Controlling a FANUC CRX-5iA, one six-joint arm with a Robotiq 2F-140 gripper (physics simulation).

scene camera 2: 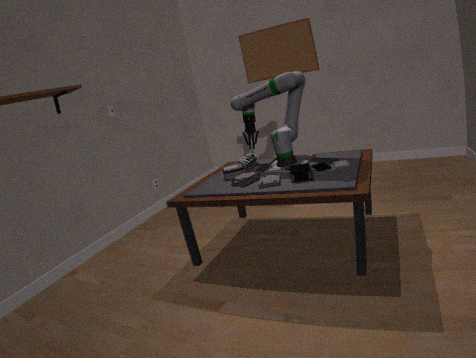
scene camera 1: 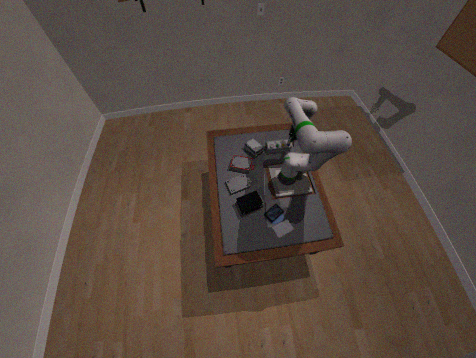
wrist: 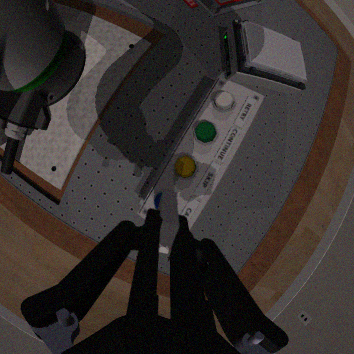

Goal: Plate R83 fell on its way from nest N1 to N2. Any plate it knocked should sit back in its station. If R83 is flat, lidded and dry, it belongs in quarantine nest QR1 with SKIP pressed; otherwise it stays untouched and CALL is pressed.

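Places are measured from the arm's base along level axes (x ahead, y left, z up), in metres.
Pixels of known places: gripper, fingertip midpoint: (scene camera 2: 252,153) (scene camera 1: 288,143) (wrist: 165,202); arm's base, origin of the base link: (scene camera 2: 287,163) (scene camera 1: 287,177) (wrist: 46,67).
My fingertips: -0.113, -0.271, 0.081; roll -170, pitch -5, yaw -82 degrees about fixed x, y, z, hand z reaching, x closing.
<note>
For each thing: its top centre in the pictures, then the offset to it from my fingertips, as dx, dy, dz.
- button panel, middle of its top: (wrist: 215,159) (scene camera 2: 246,156) (scene camera 1: 279,141) +0.068, -0.033, +0.003
- blue button, middle of its top: (wrist: 165,204) -0.004, -0.002, -0.006
- yellow SKIP button, middle of its top: (wrist: 187,167) +0.046, -0.008, -0.006
- red-edged quarantine nest, middle of its top: (scene camera 2: 245,174) (scene camera 1: 241,162) +0.434, +0.055, -0.035
- grey nest, middle of its top: (scene camera 2: 269,177) (scene camera 1: 237,182) +0.512, +0.224, -0.053
- black unit, middle of its top: (scene camera 2: 299,166) (scene camera 1: 249,200) +0.474, +0.410, -0.019
- dark flat item, middle of its top: (scene camera 2: 321,165) (scene camera 1: 274,212) +0.325, +0.526, -0.067
- device with a pale plate-like top, middle of its top: (wrist: 278,49) (scene camera 2: 232,166) (scene camera 1: 254,144) +0.284, -0.073, -0.012
- white sheet, middle of its top: (scene camera 2: 340,163) (scene camera 1: 283,228) +0.302, +0.652, -0.073
My gripper (scene camera 1: 290,143) (scene camera 2: 252,150) (wrist: 165,202) is shut, pointing down at the CALL end of the button panel (scene camera 1: 272,145) (scene camera 2: 248,161) (wrist: 240,117). A pale strip shows between its fingertips and partly covers the blue button (wrist: 158,201); contact cannot be told. The yellow SKIP button (wrist: 185,166) is beside it. The red-edged quarantine nest (scene camera 1: 241,163) (scene camera 2: 246,179) stands left of the panel in scene camera 1. A grey nest (scene camera 1: 237,184) (scene camera 2: 270,181) and a black unit (scene camera 1: 249,203) (scene camera 2: 301,172) follow. A dark flat item (scene camera 1: 274,213) (scene camera 2: 321,166) lies near light blue and white patches; its lid and wetness are unreadable.
A device with a pale plate-like top (scene camera 1: 254,146) (wrist: 274,51) stands beside the panel's RETRY end. Green (wrist: 205,131) and white (wrist: 224,100) buttons continue the row. The robot base stands on a wood-edged board (scene camera 1: 313,194) (wrist: 60,196). A white sheet (scene camera 1: 283,228) lies on the table.
</note>
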